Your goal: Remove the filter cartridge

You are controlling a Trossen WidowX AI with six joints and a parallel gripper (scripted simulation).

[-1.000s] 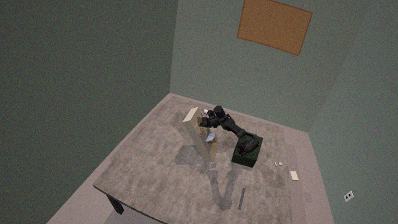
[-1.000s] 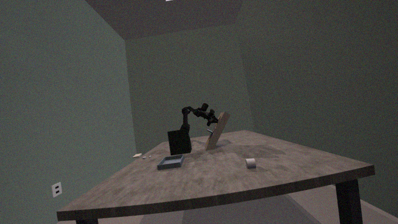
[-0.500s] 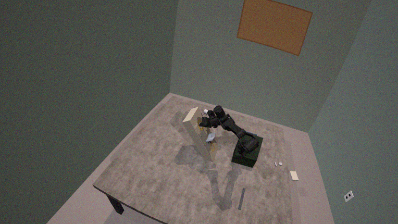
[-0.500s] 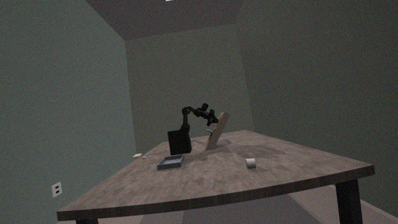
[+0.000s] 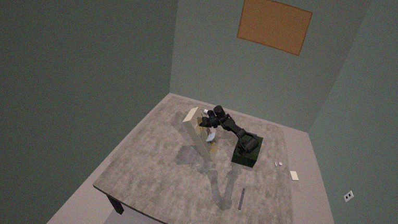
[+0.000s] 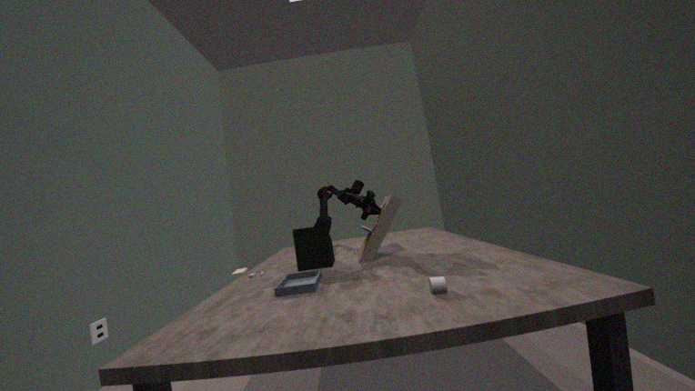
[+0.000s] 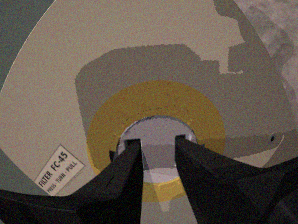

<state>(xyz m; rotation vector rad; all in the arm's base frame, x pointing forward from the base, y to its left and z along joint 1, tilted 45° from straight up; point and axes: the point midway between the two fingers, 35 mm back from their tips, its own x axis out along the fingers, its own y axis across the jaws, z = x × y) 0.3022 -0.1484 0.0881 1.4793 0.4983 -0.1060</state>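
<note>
Now: gripper tip 40 mm past the beige service panel, 10 mm to the right of it and 80 mm above it. Also, from my gripper tip: tray 450 mm behind, 220 mm to the right, 220 mm below; then filter cartridge 10 mm ahead, 10 mm below; then card 840 mm behind, 140 mm to the left, 220 mm below.
</note>
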